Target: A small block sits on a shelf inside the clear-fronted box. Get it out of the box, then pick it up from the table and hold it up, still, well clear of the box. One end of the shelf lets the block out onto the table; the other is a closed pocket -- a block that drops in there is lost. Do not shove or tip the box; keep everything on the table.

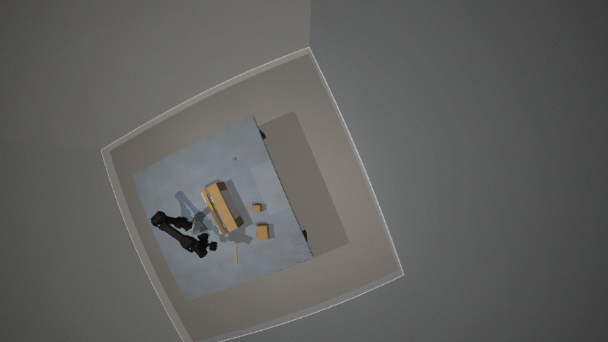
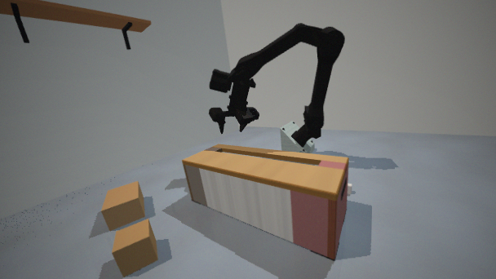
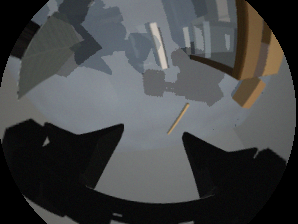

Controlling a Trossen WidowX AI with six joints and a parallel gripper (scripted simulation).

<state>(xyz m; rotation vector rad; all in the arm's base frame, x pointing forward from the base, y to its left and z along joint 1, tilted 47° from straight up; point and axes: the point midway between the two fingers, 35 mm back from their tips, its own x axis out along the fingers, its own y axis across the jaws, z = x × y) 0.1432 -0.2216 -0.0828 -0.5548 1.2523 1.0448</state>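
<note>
My gripper tip is 18 cm short of the yellow block, 25 cm to the right of it and 5 cm above it. Also, from my gripper tip: thin stick (5 cm ahead, 18 cm to the right, 13 cm below); box (17 cm ahead, 22 cm to the left, 7 cm below).
</note>
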